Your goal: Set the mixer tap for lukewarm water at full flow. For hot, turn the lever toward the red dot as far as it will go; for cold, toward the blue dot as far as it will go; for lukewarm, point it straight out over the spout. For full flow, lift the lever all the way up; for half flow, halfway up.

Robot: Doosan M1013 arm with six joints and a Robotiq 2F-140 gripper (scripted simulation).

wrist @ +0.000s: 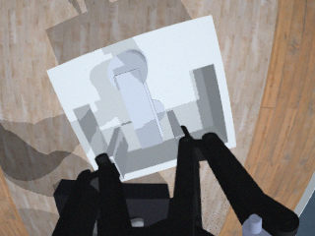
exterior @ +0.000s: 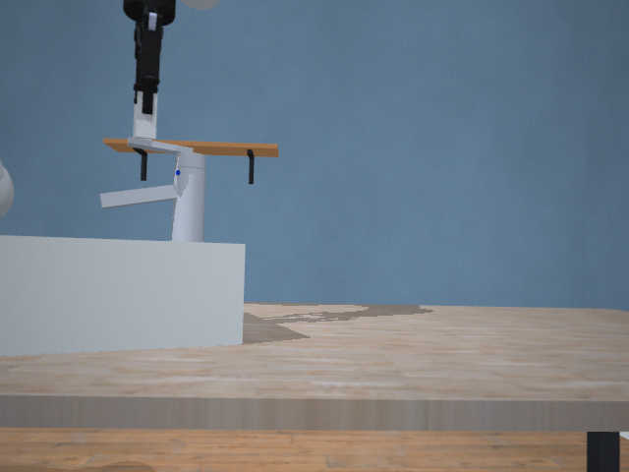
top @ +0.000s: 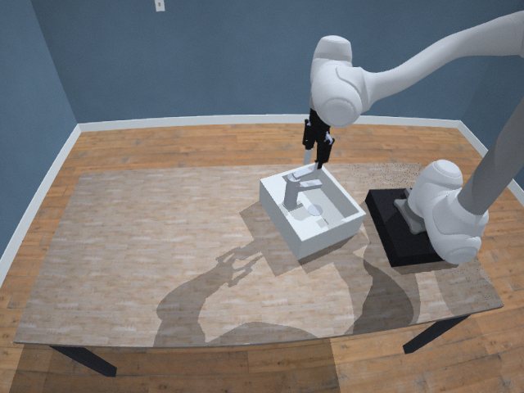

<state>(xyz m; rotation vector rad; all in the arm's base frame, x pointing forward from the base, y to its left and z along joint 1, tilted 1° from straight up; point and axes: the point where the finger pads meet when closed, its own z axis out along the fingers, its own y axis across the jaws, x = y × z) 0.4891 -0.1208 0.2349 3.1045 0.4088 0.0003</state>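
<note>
The lever is 20 mm ahead of my hand, 10 mm to the left of it and 30 mm below it. Also, from my hand: white basin 50 mm behind, 10 mm to the right, 270 mm below; then grey mixer tap 50 mm ahead, 10 mm to the left, 80 mm below.
</note>
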